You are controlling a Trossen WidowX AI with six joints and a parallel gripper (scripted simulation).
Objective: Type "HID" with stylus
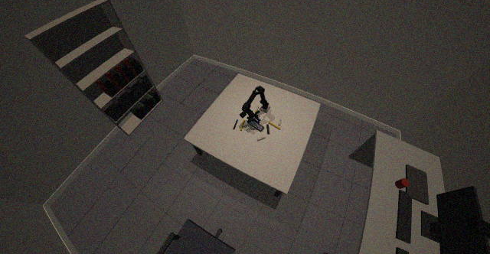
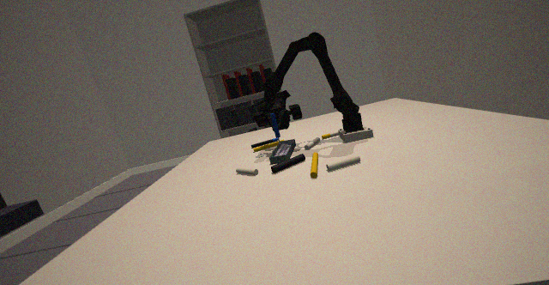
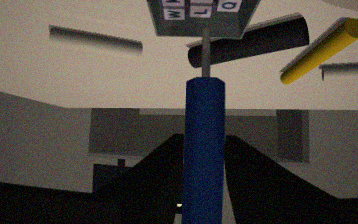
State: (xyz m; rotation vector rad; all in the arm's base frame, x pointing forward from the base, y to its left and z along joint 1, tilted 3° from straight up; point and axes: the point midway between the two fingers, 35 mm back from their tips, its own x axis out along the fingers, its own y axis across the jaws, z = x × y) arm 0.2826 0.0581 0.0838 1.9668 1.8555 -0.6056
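The black cylinder is 110 mm to the left of my gripper tip, 100 mm below it and 40 mm behind it. Also, from my gripper tip: blue stylus (10 mm below).
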